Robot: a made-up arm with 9 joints. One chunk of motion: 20 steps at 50 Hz.
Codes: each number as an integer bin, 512 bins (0 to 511) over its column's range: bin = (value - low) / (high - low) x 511, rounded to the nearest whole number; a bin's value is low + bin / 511 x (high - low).
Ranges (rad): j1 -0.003..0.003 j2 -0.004..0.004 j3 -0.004..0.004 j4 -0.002..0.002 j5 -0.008..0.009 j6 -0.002..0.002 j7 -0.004..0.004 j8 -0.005..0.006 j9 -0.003..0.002
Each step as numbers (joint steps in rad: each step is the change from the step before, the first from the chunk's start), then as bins.
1 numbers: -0.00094 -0.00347 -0.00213 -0.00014 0.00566 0.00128 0.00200 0.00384 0.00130
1 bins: 175 34 119 238 411 419 383 411 439
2 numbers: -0.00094 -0.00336 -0.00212 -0.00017 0.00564 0.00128 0.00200 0.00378 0.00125
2 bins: 175 41 120 234 410 419 383 408 434
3 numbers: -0.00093 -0.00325 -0.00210 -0.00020 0.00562 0.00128 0.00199 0.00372 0.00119
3 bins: 176 48 121 230 409 419 383 405 428
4 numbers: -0.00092 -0.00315 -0.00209 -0.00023 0.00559 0.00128 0.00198 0.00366 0.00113
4 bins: 177 54 122 226 408 419 382 402 422
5 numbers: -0.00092 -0.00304 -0.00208 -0.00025 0.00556 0.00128 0.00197 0.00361 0.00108
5 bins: 177 61 123 224 408 419 381 400 417
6 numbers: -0.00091 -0.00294 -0.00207 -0.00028 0.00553 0.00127 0.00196 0.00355 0.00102
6 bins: 178 68 123 220 407 418 381 397 411
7 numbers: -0.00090 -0.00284 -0.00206 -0.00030 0.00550 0.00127 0.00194 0.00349 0.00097
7 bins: 179 74 124 217 406 418 379 394 406
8 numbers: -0.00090 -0.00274 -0.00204 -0.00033 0.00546 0.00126 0.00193 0.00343 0.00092
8 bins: 179 80 125 213 405 416 379 392 401
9 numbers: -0.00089 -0.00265 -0.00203 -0.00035 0.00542 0.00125 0.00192 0.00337 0.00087
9 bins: 180 86 126 211 403 415 378 389 396
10 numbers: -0.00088 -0.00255 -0.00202 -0.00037 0.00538 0.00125 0.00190 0.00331 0.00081
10 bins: 181 93 126 208 402 415 377 386 389
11 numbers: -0.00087 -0.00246 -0.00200 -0.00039 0.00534 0.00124 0.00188 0.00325 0.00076
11 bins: 181 98 128 206 401 414 376 383 384
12 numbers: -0.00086 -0.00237 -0.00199 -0.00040 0.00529 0.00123 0.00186 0.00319 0.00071
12 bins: 182 104 128 204 399 413 374 380 379
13 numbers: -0.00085 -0.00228 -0.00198 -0.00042 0.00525 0.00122 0.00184 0.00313 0.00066
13 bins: 183 110 129 202 398 411 373 378 374
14 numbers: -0.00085 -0.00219 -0.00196 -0.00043 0.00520 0.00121 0.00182 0.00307 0.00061
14 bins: 183 116 130 201 397 410 372 375 369
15 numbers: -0.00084 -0.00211 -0.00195 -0.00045 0.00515 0.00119 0.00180 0.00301 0.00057
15 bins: 184 121 131 198 395 408 370 372 365
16 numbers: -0.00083 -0.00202 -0.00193 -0.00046 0.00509 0.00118 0.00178 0.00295 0.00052
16 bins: 185 126 132 197 393 406 369 369 360
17 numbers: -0.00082 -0.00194 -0.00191 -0.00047 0.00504 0.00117 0.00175 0.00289 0.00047
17 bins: 186 132 133 195 392 405 367 367 355
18 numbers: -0.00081 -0.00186 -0.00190 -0.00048 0.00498 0.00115 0.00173 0.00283 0.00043
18 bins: 187 137 134 194 390 402 366 364 351
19 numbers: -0.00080 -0.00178 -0.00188 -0.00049 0.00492 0.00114 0.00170 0.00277 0.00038
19 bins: 187 142 135 193 388 401 364 361 345
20 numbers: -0.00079 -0.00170 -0.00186 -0.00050 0.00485 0.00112 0.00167 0.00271 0.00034
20 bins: 188 147 137 192 386 399 362 358 341
